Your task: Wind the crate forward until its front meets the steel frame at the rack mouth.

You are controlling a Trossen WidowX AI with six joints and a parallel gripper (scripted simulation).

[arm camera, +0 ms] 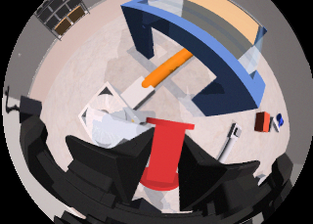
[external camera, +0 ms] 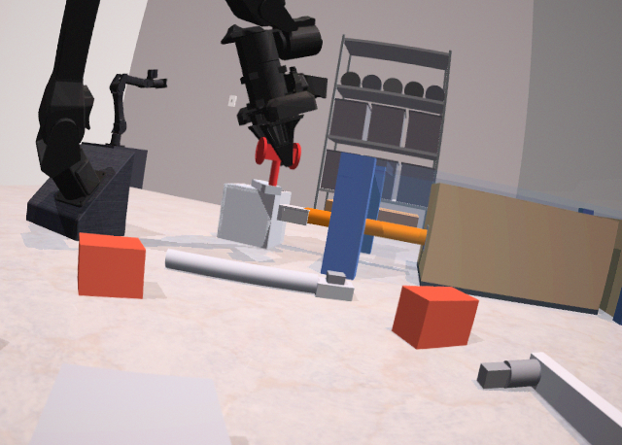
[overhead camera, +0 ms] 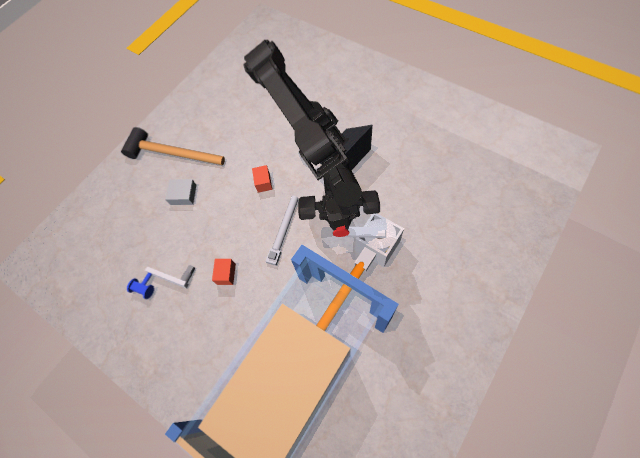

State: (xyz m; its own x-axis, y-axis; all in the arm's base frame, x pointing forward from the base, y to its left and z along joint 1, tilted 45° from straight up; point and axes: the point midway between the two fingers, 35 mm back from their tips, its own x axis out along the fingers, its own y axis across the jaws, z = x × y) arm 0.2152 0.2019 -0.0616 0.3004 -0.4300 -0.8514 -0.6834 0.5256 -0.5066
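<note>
Right now the crank handle is 3 cm below my gripper tip, 3 cm behind it and 2 cm to the left of it. Also, from my gripper tip: frame (9 cm to the left, 9 cm ahead, 3 cm below); red knob (1 cm to the right, 1 cm behind); grey winch (10 cm below, 8 cm behind, 6 cm to the left).
</note>
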